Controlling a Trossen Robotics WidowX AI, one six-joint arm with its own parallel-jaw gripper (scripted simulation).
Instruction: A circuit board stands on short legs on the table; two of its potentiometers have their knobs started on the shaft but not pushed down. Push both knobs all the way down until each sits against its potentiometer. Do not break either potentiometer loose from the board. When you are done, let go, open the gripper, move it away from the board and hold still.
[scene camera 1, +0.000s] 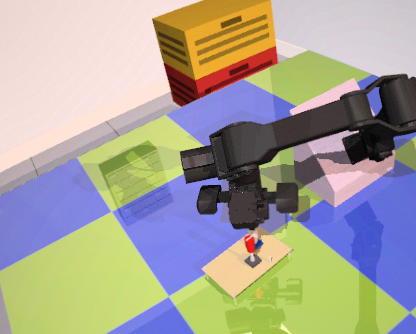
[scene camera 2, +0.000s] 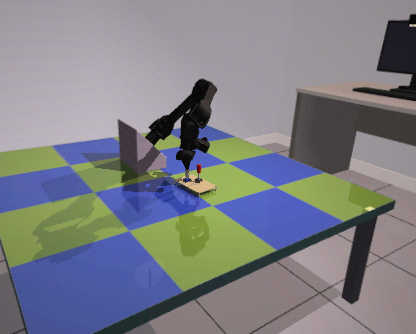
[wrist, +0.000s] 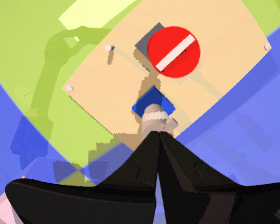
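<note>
Looking at the scene, I find my gripper (scene camera 1: 252, 228), and the wrist view gives me my gripper as well (wrist: 157, 138).
</note>
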